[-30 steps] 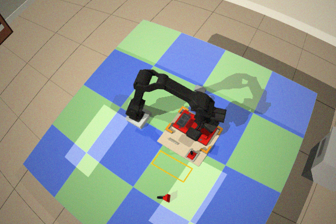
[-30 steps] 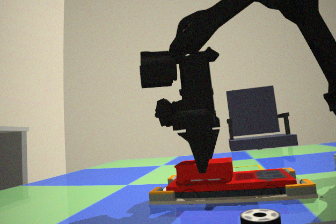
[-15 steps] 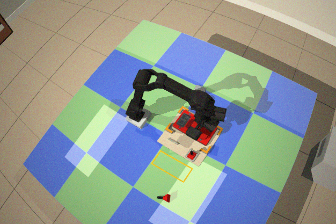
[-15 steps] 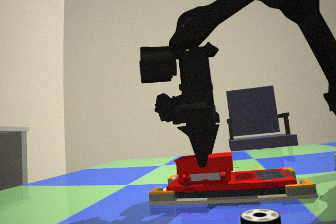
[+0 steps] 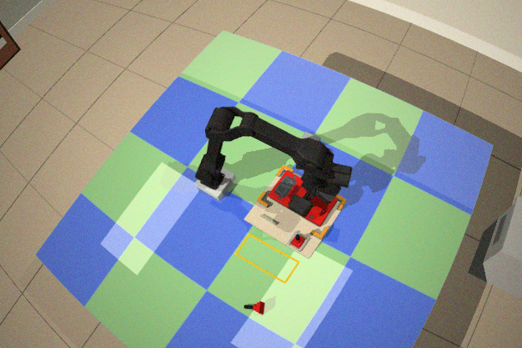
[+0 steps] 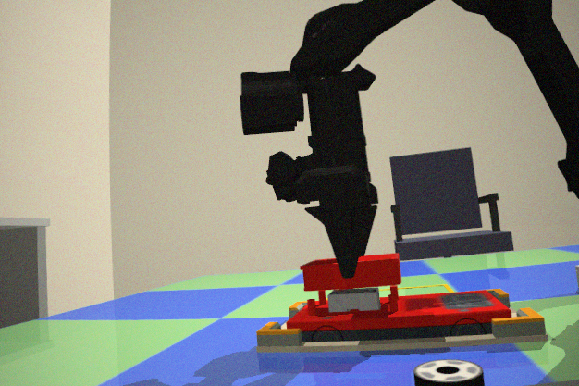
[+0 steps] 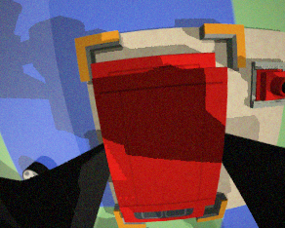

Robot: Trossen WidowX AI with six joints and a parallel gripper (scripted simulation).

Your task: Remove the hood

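Right now my gripper tip is 1 cm short of the black peg, 13 cm to the left of it and 3 cm above it. Also, from my gripper tip: black-and-white wheel: 5 cm behind, 18 cm to the left, 5 cm below; beige base plate: 3 cm behind, 3 cm to the right, 5 cm below; red hood: right at my gripper tip.
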